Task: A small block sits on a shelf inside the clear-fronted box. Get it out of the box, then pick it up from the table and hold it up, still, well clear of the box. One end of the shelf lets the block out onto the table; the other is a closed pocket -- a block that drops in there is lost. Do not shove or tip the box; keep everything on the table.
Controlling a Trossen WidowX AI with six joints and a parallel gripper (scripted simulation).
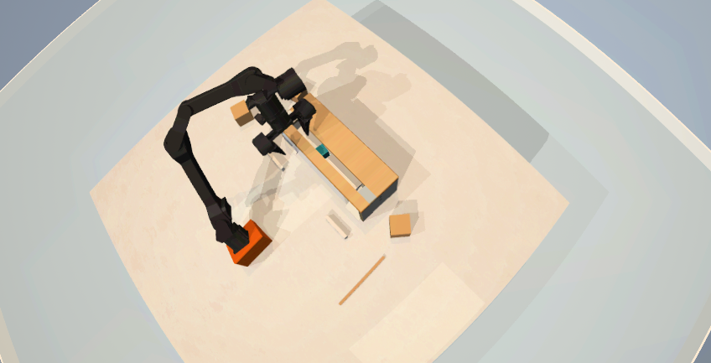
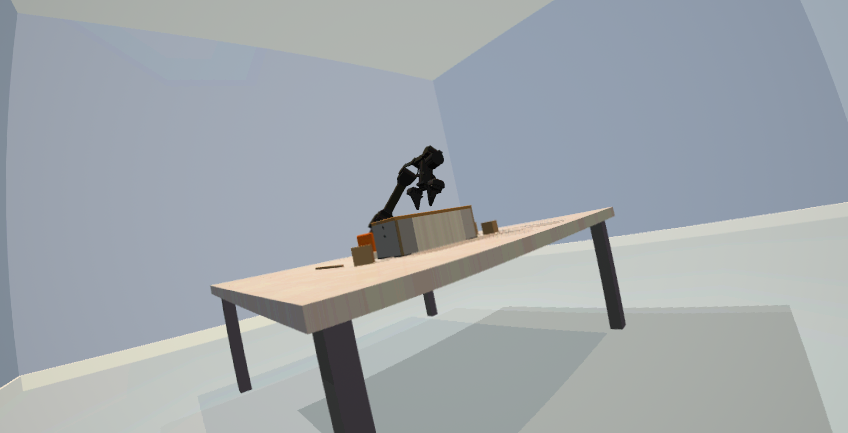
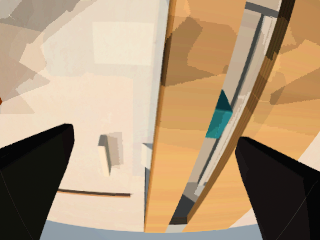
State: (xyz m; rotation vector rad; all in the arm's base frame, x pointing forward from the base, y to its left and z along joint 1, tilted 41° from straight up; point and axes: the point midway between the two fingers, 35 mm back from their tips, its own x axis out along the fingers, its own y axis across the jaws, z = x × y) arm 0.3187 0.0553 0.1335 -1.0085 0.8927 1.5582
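My gripper tip is 5 cm short of the teal block, 3 cm to the left of it and 7 cm above it. The rest, counted from my gripper tip: thin wooden stick: 7 cm behind, 40 cm to the right, 15 cm below; then long wooden box: 4 cm ahead, 6 cm to the right, 9 cm below.
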